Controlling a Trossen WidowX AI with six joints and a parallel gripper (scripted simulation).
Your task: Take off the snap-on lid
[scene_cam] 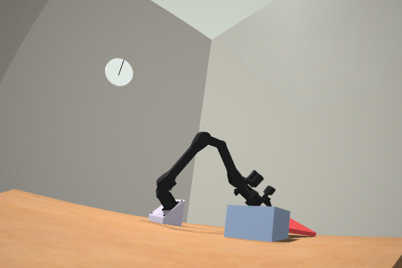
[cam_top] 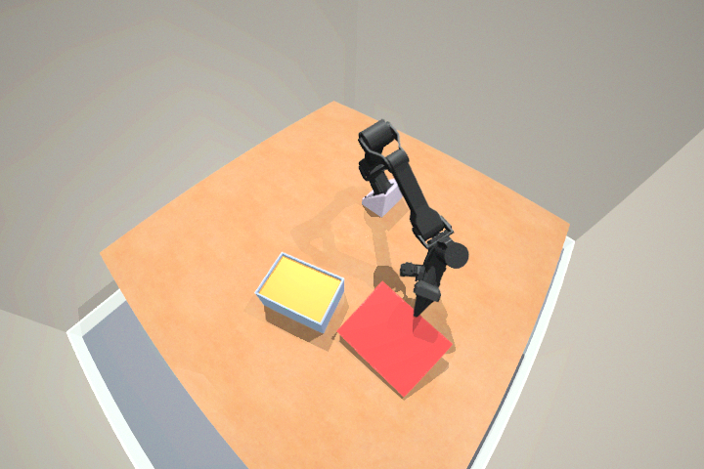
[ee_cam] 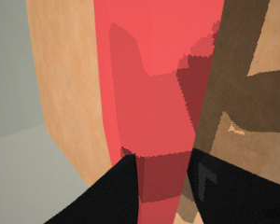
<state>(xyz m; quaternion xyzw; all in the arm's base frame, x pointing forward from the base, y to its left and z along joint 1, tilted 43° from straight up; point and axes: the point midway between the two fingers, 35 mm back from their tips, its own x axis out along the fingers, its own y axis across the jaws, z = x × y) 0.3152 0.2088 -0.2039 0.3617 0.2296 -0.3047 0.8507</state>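
The red lid is 7 cm ahead of my gripper tip, 2 cm to the right of it and 3 cm below it. Round my gripper tip: blue-grey storage box: 11 cm ahead, 30 cm to the right, 4 cm below.
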